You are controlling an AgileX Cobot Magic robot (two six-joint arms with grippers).
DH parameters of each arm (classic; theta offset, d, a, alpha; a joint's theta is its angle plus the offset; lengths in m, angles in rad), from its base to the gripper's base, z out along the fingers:
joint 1: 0 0.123 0 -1.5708
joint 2: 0.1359 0 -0.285 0
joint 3: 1.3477 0 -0.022 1.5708
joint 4: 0 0.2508 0 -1.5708
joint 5: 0 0 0.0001 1.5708
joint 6: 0 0.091 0 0
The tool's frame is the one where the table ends.
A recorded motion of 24 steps. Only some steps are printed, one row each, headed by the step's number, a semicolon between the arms.
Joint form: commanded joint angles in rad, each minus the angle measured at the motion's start. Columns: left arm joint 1, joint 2, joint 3, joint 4, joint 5, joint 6; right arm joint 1, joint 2, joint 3, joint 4, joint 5, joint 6.
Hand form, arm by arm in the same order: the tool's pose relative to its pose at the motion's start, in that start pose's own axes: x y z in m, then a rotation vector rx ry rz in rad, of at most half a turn. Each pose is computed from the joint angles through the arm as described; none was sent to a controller.
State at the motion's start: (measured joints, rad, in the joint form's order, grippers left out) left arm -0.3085 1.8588 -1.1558 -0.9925 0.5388 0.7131; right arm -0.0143 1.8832 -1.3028 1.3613 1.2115 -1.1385
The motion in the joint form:
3: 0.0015 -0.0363 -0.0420 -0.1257 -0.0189 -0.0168; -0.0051 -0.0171 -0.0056 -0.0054 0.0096 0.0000
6: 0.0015 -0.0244 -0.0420 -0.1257 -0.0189 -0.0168; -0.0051 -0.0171 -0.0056 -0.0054 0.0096 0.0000
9: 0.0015 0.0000 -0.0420 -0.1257 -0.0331 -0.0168; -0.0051 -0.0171 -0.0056 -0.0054 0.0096 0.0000
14: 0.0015 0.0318 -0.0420 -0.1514 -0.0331 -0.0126; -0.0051 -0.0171 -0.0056 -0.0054 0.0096 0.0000
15: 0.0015 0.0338 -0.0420 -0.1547 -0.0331 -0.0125; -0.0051 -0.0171 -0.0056 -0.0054 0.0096 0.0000
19: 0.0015 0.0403 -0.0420 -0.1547 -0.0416 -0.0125; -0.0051 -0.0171 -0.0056 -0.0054 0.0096 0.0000
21: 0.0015 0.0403 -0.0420 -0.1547 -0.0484 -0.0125; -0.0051 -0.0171 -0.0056 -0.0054 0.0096 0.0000
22: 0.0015 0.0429 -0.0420 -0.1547 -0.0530 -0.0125; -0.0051 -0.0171 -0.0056 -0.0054 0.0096 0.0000
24: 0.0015 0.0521 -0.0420 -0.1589 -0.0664 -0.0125; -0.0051 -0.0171 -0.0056 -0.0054 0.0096 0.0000
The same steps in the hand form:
3: -0.0224 -0.0140 -0.0167 0.0551 -0.1238 -0.0918; -0.0031 0.0060 -0.0046 -0.0023 -0.0039 -0.0210
6: -0.0209 -0.0117 -0.0128 0.0521 -0.1135 -0.0971; -0.0031 0.0060 -0.0046 -0.0023 -0.0039 -0.0210
9: -0.0186 -0.0062 -0.0047 0.0363 -0.1029 -0.1085; -0.0031 0.0060 -0.0046 -0.0023 -0.0039 -0.0210
14: -0.0150 -0.0009 0.0057 0.0379 -0.0837 -0.1404; -0.0031 0.0060 -0.0046 -0.0023 -0.0039 -0.0210
15: -0.0149 -0.0006 0.0063 0.0387 -0.0831 -0.1440; -0.0031 0.0060 -0.0046 -0.0023 -0.0039 -0.0210
19: -0.0144 0.0012 0.0084 0.0310 -0.0836 -0.1472; -0.0031 0.0060 -0.0046 -0.0023 -0.0039 -0.0210
21: -0.0148 0.0017 0.0084 0.0262 -0.0884 -0.1475; -0.0031 0.0060 -0.0046 -0.0023 -0.0039 -0.0210
22: -0.0147 0.0025 0.0092 0.0223 -0.0895 -0.1488; -0.0031 0.0060 -0.0046 -0.0023 -0.0039 -0.0210
24: -0.0142 0.0050 0.0122 0.0120 -0.0924 -0.1569; -0.0031 0.0060 -0.0046 -0.0023 -0.0039 -0.0210

